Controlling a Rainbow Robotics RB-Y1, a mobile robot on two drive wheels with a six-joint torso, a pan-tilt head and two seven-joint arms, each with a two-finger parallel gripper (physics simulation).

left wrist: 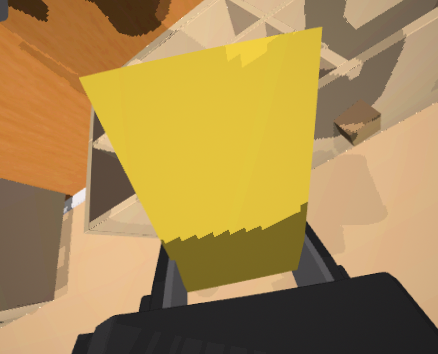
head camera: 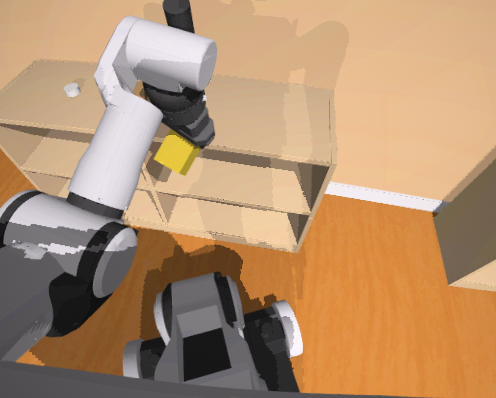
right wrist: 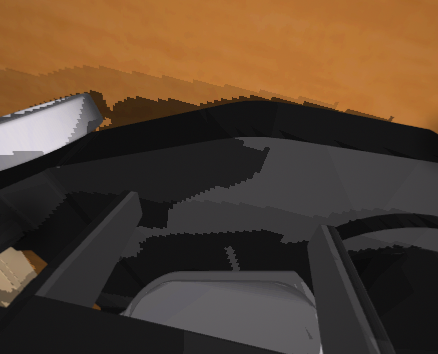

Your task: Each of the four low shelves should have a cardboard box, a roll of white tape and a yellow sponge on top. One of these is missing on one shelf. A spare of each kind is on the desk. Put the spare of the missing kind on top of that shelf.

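Places are measured from the robot's base along level axes (x ahead, y left, z up), in metres.
Pixels of known places: left gripper, fingertip midpoint: (left wrist: pixel 227 204) (head camera: pixel 191 136); right gripper, fingertip midpoint: (right wrist: pixel 223 218).
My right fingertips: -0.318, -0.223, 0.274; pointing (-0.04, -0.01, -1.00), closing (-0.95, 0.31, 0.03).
Behind a point stands the place of what it marks, as x, y, z.
My left gripper (head camera: pixel 188 142) @[0.343, -0.066, 0.757] (left wrist: pixel 235 240) @[0.343, -0.066, 0.757] is shut on a yellow sponge (head camera: pixel 176 154) @[0.289, -0.028, 0.766] (left wrist: pixel 215 140) @[0.289, -0.018, 0.763]. In the head view the sponge overlaps the front edge of a low wooden shelf (head camera: pixel 260 112) @[0.565, -0.306, 0.611] (left wrist: pixel 117 225) @[0.365, -0.418, 0.611]; its height above the shelf is hard to tell. A roll of white tape (head camera: pixel 72 90) @[0.823, 0.289, 0.633] lies on this shelf's top at the left of the head view. A brown cardboard box (left wrist: pixel 357 122) @[0.673, 0.067, 0.647] stands on the top near the wall in the left wrist view; my arm mostly hides that spot in the head view. My right gripper (right wrist: pixel 223 218) @[-0.318, -0.223, 0.274] is open, with nothing between its fingers.
Another shelf unit (head camera: pixel 467 220) @[0.149, -1.167, 0.224] (left wrist: pixel 30 245) @[0.170, -1.177, 0.346] stands at the right of the head view. The wall rises behind the low shelf, with a white baseboard (head camera: pixel 385 196) @[0.448, -0.994, 0.061] to its right. My wheeled base (head camera: pixel 200 315) is on the wooden floor in front of the shelf. The desk does not show.
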